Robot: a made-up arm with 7 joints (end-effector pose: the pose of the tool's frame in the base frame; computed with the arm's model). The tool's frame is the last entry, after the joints.
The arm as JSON. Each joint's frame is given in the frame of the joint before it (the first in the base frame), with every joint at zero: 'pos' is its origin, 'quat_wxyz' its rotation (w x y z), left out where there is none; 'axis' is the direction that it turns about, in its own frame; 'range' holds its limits. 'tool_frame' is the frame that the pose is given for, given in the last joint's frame.
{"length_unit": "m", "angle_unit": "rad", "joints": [
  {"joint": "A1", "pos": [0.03, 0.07, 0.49], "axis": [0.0, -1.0, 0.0], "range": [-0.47, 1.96]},
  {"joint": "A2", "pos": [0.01, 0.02, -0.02], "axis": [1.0, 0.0, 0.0], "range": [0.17, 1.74]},
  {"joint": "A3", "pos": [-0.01, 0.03, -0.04], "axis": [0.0, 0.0, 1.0], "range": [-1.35, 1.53]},
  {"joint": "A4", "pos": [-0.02, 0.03, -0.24], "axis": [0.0, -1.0, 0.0], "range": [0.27, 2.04]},
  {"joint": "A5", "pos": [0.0, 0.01, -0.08], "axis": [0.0, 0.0, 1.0], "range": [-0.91, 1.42]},
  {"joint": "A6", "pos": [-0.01, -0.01, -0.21], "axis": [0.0, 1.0, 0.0], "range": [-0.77, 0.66]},
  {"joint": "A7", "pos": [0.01, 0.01, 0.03], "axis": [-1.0, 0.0, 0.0], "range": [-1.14, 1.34]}
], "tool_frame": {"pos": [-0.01, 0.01, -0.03], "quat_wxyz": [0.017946, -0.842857, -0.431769, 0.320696]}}
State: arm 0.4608 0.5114 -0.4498 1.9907 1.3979 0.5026 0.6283
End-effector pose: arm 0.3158 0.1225 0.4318 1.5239 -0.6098 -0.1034
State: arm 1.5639 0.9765 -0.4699 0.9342 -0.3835 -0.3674 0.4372
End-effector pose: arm 0.3333 0.4563 0.6917 -1.7717 -0.0232 -1.8003
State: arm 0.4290 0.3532 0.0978 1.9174 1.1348 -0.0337 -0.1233
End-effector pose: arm 0.3316 0.2443 0.4369 1.1266 0.5056 1.0122
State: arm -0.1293 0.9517 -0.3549 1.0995 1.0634 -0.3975 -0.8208
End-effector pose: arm 0.2027 0.4403 0.1886 -1.9185 -2.1216 -1.1897
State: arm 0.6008 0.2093 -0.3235 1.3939 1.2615 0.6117 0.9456
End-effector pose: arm 0.4331 0.1278 0.3610 1.3076 -0.4701 -0.2036
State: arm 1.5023 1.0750 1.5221 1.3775 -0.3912 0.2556 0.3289
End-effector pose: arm -0.0480 0.5348 0.4644 -0.1280 1.7935 2.1144
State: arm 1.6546 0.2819 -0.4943 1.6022 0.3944 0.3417 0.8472
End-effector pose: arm 0.3125 0.0914 0.7604 1.8302 -1.2718 1.5798
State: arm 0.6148 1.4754 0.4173 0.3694 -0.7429 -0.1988 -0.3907
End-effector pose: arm 0.0456 0.6421 0.5631 -1.0245 -1.0505 -1.0567
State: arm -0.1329 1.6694 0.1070 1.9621 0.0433 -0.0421 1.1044
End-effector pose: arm 0.2786 0.2628 0.5281 -2.2361 1.1463 -0.0941
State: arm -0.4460 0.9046 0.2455 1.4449 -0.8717 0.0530 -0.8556
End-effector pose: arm 0.2007 0.4199 0.3173 -1.3623 -0.0701 -1.4909
